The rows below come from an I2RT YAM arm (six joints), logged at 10 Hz.
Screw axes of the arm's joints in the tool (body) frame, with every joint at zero. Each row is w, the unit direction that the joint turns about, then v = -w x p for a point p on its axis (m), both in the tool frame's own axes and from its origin. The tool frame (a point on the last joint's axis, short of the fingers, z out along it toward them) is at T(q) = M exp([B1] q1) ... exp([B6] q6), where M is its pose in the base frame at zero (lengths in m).
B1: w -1 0 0 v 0 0.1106 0
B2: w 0 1 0 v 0.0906 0 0.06
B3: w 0 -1 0 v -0.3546 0 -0.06
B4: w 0 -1 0 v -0.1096 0 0
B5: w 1 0 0 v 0 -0.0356 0
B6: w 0 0 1 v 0 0 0
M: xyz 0.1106 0 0.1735 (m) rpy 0 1.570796 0 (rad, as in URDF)
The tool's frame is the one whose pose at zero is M.
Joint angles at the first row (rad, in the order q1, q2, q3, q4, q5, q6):
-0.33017, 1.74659, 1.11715, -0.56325, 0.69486, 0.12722
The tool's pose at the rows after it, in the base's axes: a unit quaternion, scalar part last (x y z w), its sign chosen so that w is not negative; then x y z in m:
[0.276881 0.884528 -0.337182 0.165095 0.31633 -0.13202 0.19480]
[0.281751 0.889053 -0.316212 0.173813 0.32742 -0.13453 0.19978]
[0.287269 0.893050 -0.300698 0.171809 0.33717 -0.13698 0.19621]
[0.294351 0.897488 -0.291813 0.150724 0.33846 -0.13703 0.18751]
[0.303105 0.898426 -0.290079 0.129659 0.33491 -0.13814 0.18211]
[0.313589 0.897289 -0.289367 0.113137 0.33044 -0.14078 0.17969]
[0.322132 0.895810 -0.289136 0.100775 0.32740 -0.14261 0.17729]
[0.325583 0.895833 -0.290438 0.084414 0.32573 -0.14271 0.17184]
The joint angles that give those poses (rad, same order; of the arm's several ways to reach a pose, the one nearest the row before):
-0.33133, 1.73475, 1.14614, -0.55905, 0.66395, 0.12759
-0.33131, 1.76527, 1.20602, -0.58231, 0.62085, 0.14286
-0.33132, 1.80877, 1.24992, -0.59835, 0.59147, 0.16345
-0.33133, 1.84004, 1.26361, -0.63723, 0.57888, 0.19511
-0.33742, 1.85228, 1.26404, -0.67616, 0.57889, 0.22144
-0.34847, 1.85645, 1.26400, -0.71011, 0.57927, 0.24359
-0.35611, 1.86178, 1.26402, -0.73416, 0.58042, 0.26265
-0.35763, 1.87669, 1.26403, -0.75780, 0.58499, 0.27906

